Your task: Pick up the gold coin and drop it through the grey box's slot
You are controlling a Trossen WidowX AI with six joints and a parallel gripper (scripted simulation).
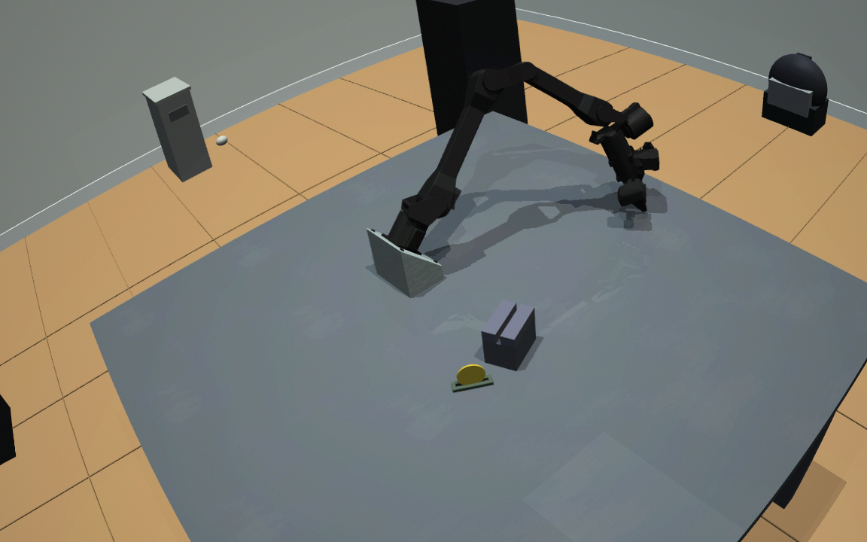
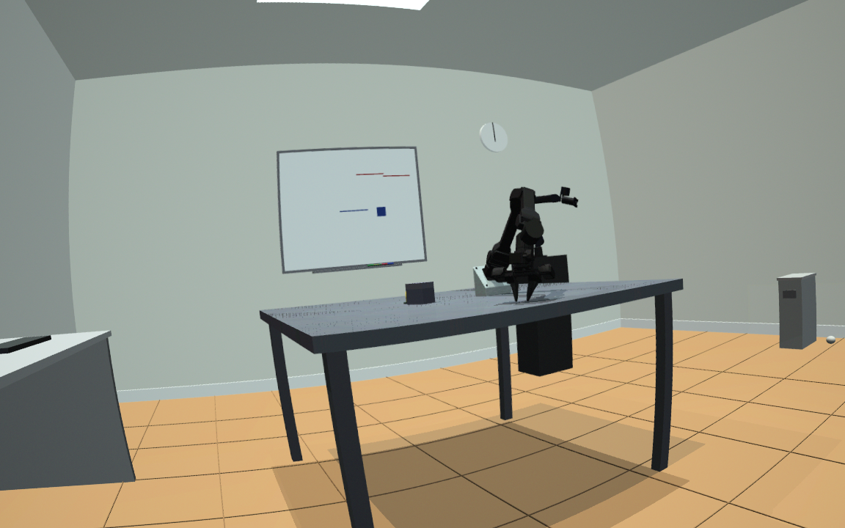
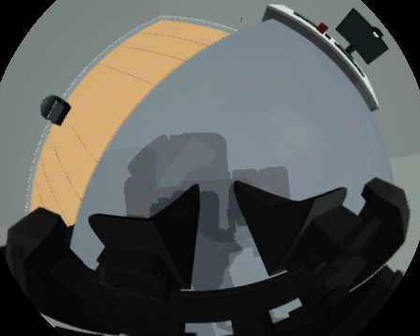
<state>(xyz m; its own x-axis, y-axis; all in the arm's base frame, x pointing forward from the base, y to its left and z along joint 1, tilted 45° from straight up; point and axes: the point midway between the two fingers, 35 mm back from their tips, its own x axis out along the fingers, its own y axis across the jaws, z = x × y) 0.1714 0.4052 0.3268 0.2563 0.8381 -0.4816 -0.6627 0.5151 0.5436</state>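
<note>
My gripper tip is 610 mm to the left of the gold coin, 140 mm short of it and 20 mm below it.
</note>
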